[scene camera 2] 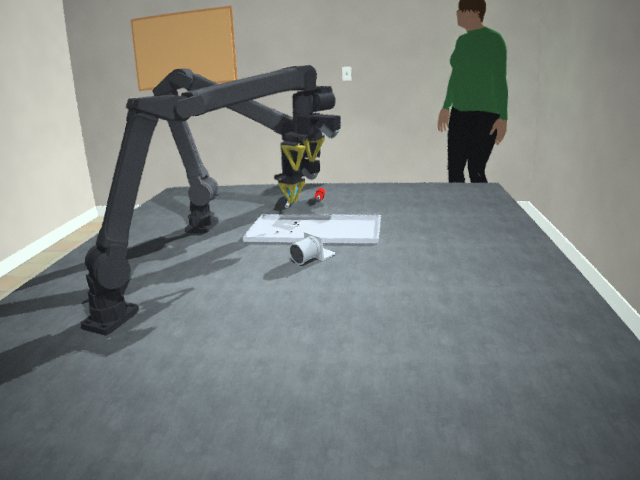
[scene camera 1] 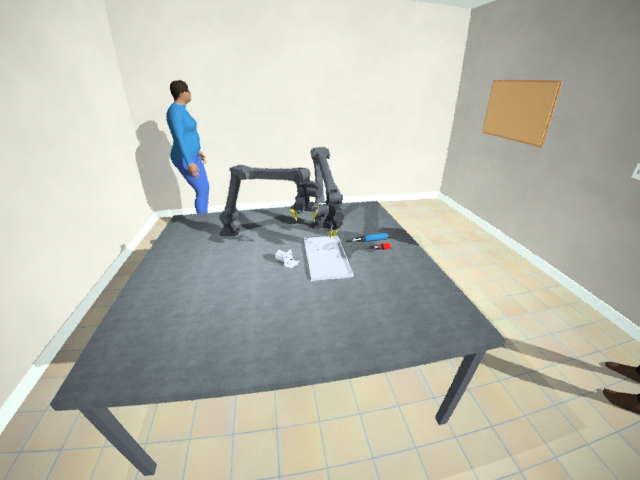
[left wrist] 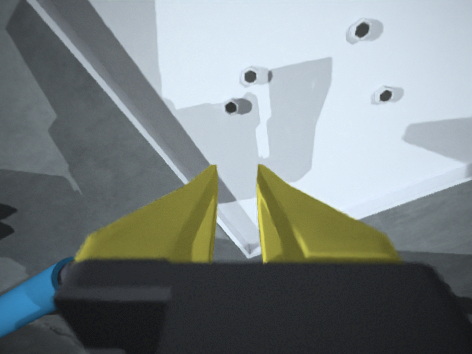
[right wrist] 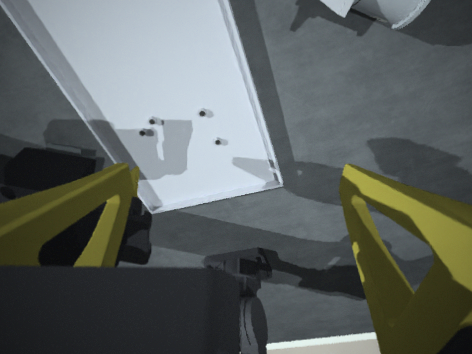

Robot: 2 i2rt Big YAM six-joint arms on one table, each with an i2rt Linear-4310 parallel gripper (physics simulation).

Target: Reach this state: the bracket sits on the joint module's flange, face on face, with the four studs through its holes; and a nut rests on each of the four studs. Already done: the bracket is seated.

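Frame: origin at the left arm's base, x right, y ahead, z up, level; metres.
Seen in the pictures: left gripper, fingertip midpoint: point(scene camera 2: 292, 202) point(scene camera 1: 332, 237) point(left wrist: 237, 176); right gripper, fingertip midpoint: point(scene camera 2: 304, 165) point(scene camera 1: 305, 220) point(right wrist: 236, 175); left arm's base, origin of the base link: point(scene camera 2: 202, 226) point(scene camera 1: 320, 225) point(right wrist: 238, 264); right arm's base, origin of the base link: point(scene camera 2: 111, 319) point(scene camera 1: 230, 233).
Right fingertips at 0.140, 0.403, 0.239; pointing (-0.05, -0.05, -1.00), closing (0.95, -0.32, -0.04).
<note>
Offsets run from my right fingertips to a thing's middle, as dx, dy, dz.
The white joint module {+0.092, +0.046, -0.203} point(scene camera 1: 287, 257) lies on its side on the table with the bracket on its flange; it also shows in scene camera 2 point(scene camera 2: 306, 250) and at the top of the right wrist view point(right wrist: 381, 9). Several dark hex nuts lie loose in the white tray {-0.115, +0.001, -0.231} point(scene camera 1: 328, 257), among them one {-0.165, -0.071, -0.232} point(left wrist: 230, 107) nearest my left gripper and another {-0.144, -0.059, -0.232} point(left wrist: 250, 76) just beyond it. My left gripper point(left wrist: 237, 176) is shut and empty, hovering above the tray's near corner point(scene camera 2: 290, 195). My right gripper point(right wrist: 236, 175) point(scene camera 2: 302, 152) is wide open and empty, higher up.
A blue-handled tool {-0.427, -0.144, -0.219} point(scene camera 1: 374, 237) and a red-handled tool {-0.463, -0.035, -0.222} point(scene camera 1: 382, 246) lie on the table beside the tray. A person in blue point(scene camera 1: 187, 144) stands behind the table. A person in green point(scene camera 2: 475, 92) stands at its far side.
</note>
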